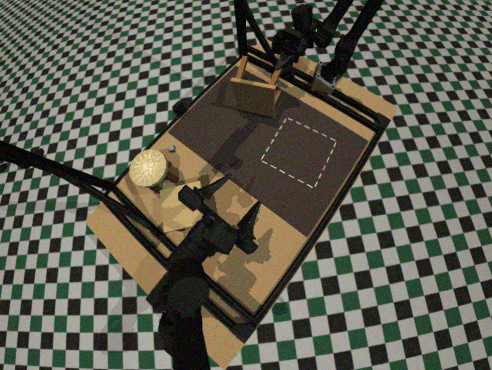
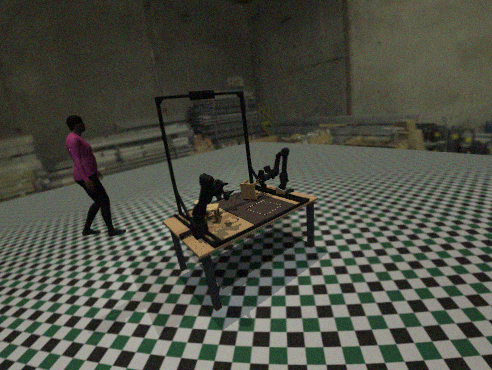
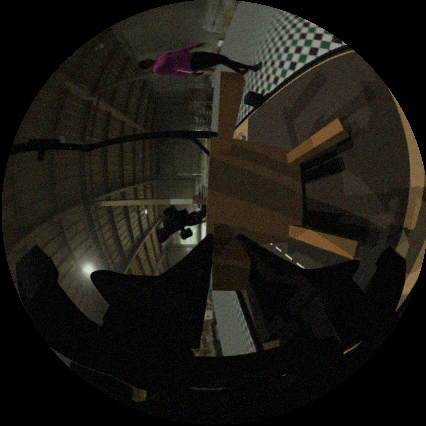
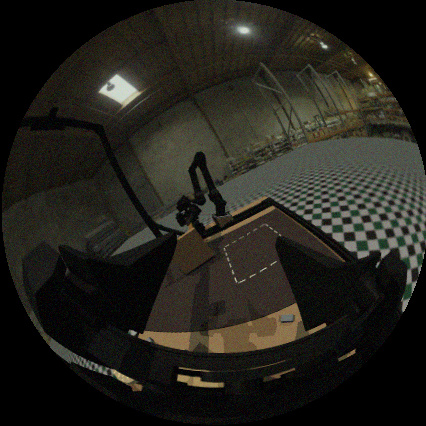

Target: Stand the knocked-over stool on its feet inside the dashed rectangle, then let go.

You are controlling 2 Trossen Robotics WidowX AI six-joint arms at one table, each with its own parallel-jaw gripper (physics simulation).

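Frame: origin at the left arm's base, x ahead, y left, z up, level; centimetres.
Seen in the pictures: left gripper, fingertip midpoint: (image 1: 275,72) (image 2: 256,182) (image 3: 224,238) (image 4: 188,226); right gripper, fingertip midpoint: (image 1: 246,188) (image 2: 231,186) (image 3: 176,230) (image 4: 227,239); left arm's base at its link origin: (image 1: 326,74) (image 2: 282,187) (image 4: 220,214); right arm's base at its link origin: (image 2: 198,220) (image 3: 205,211).
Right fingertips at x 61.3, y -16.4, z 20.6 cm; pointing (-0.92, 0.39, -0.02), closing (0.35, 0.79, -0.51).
Observation:
Offsets run from my right fingertips to a thing's top centre. "spot": to the spot under its first point. Level surfaces: height alone.
The wooden stool @[dx -44.2, dy -8.8, dz -9.6 cm] (image 1: 253,96) (image 2: 248,190) (image 3: 254,187) (image 4: 192,250) is on its side at the back of the dark mat @[dz -27.3 cm] (image 1: 208,121), with its seat board upright and its legs pointing at the table's back edge. My left gripper (image 1: 282,62) (image 2: 262,175) (image 3: 224,238) is shut on one of its legs. The white dashed rectangle @[spot: dx -26.8, dy +1.2, dz -27.3 cm] (image 1: 272,143) (image 4: 230,266) lies on the mat to the right of the stool and has nothing in it. My right gripper (image 1: 233,200) (image 4: 227,239) is open and empty over the near end of the table.
A round-topped stool @[dx -1.8, dy -36.3, dz -16.5 cm] (image 1: 148,168) and a tan square block @[dx +6.9, dy -19.4, dz -16.4 cm] (image 1: 178,211) stand at the table's near left, beside the right arm. A small grey piece (image 1: 172,148) (image 4: 286,317) lies near them. A black frame edges the table. A person (image 2: 83,172) stands on the floor far to the left.

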